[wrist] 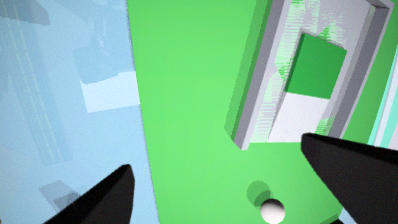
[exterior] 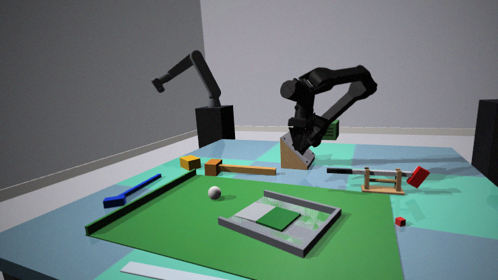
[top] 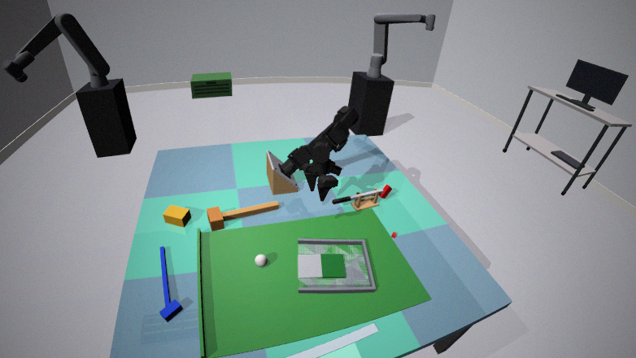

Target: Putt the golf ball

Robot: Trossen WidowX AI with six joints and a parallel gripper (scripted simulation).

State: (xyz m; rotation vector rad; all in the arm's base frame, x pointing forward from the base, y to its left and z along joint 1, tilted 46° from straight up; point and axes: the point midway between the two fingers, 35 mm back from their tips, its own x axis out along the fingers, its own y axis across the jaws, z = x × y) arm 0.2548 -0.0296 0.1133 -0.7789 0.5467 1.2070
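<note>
The small wooden stand lies 26 cm to the left of my gripper tip, 10 cm below it and 5 cm behind it. From my gripper tip the other things lie so: white golf ball: 24 cm to the right, 16 cm ahead, 11 cm below; small red cube: 29 cm to the left, 16 cm ahead, 13 cm below; yellow block: 54 cm to the right, 13 cm behind, 11 cm below.
</note>
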